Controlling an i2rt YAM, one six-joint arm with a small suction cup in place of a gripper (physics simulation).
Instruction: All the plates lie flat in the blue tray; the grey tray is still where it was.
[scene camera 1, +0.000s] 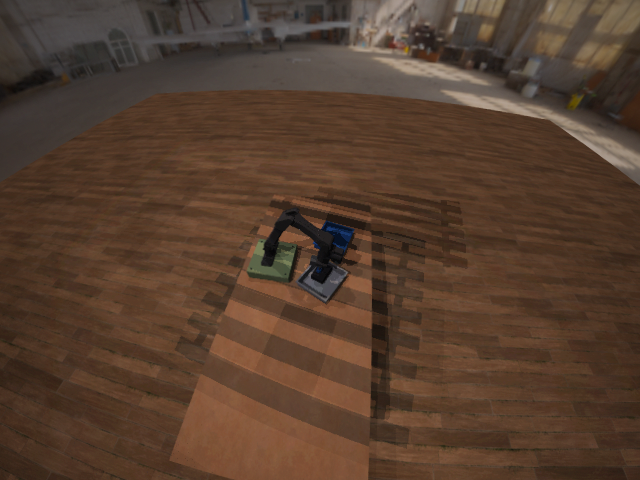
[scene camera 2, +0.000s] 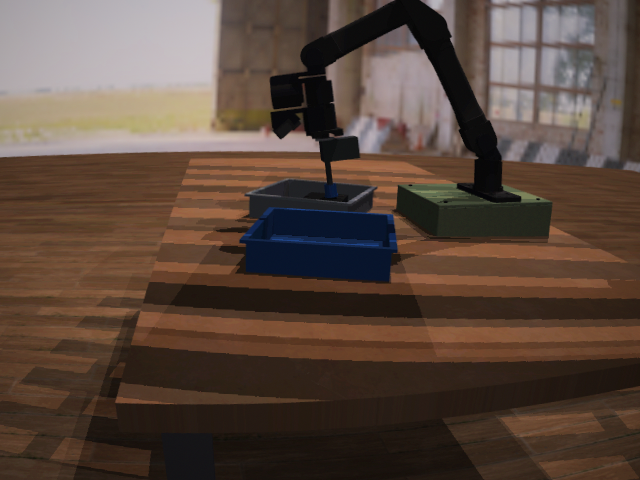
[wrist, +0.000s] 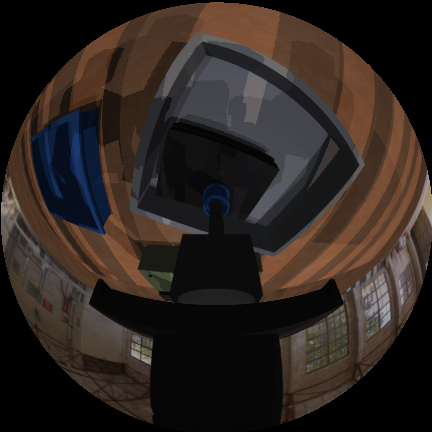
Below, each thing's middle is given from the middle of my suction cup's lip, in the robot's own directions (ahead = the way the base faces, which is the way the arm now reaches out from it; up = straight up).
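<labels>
Grey tray (scene camera 2: 288, 193): my suction cup is 3 cm short of it, 4 cm to the left of it and 3 cm above it. Blue tray (scene camera 2: 319, 243): 7 cm ahead of my suction cup, 30 cm to the left of it, 3 cm below it. Going by their middles, the grey tray is the nearest to my suction cup of the things named here.
</labels>
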